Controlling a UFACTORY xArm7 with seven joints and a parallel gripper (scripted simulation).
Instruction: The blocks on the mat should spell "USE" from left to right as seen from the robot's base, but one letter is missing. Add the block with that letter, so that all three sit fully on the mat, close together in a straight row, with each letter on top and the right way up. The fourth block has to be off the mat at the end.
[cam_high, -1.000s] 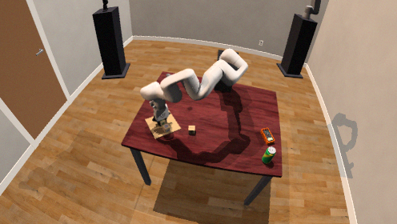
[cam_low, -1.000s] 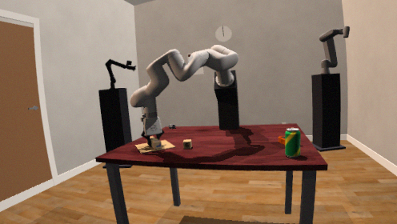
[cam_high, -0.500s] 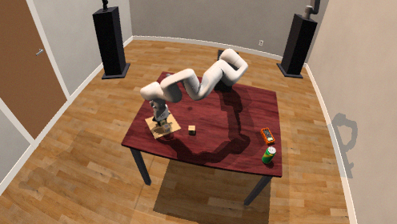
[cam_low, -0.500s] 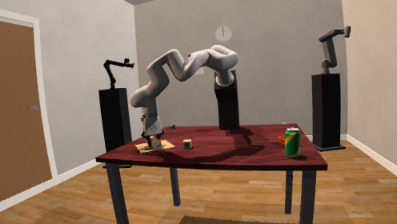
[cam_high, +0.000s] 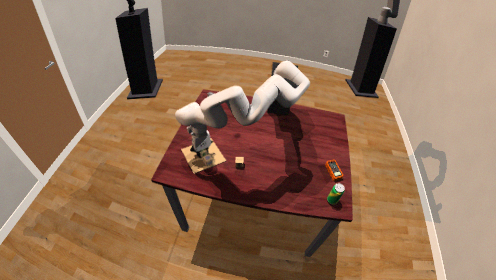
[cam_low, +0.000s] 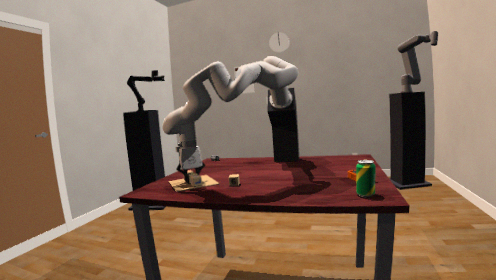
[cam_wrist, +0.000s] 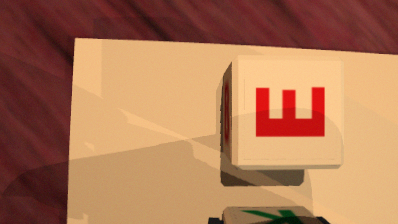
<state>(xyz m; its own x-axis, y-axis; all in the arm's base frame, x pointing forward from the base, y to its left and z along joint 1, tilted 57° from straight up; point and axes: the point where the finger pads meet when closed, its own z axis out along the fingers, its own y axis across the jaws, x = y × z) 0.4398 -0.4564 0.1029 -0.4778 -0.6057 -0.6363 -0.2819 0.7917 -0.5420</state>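
My hand is 20 mm above the tan mat. The rest, counted from my hand: letter block: 70 mm ahead, 210 mm to the left; then green soda can: 340 mm ahead, 700 mm to the left, 40 mm above; then small grey object: 580 mm behind, 10 mm to the left, 10 mm below.
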